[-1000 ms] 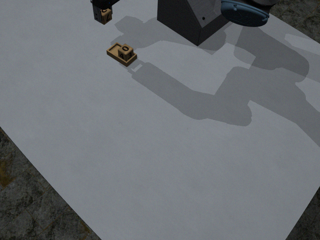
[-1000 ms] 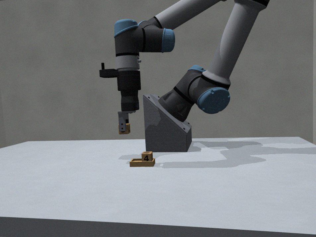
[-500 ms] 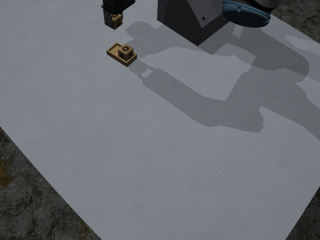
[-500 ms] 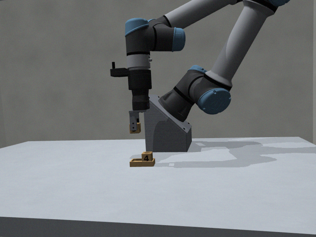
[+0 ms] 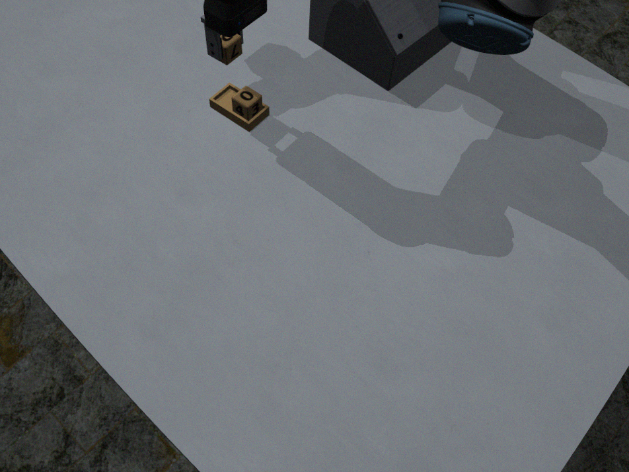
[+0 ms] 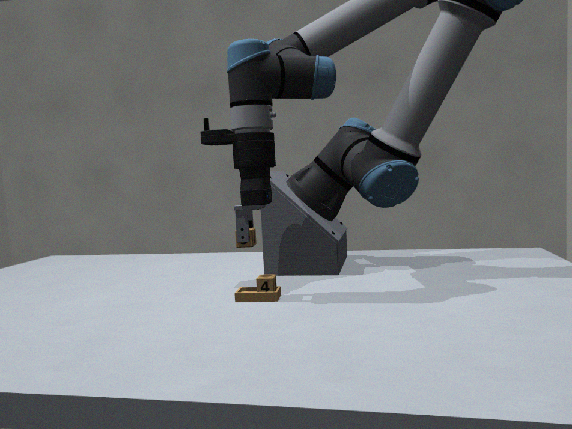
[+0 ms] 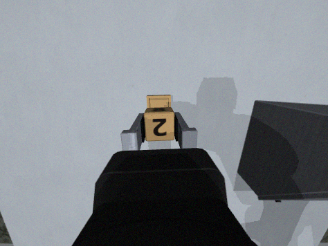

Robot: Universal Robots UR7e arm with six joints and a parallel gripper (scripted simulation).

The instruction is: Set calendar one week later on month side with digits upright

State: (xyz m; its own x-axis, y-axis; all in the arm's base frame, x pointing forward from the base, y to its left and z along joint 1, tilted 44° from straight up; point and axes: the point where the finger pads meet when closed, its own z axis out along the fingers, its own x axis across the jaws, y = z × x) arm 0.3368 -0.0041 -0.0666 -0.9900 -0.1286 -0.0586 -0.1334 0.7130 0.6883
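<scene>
My hand is 12 cm above the wooden tray and 2 cm to the right of it.
</scene>
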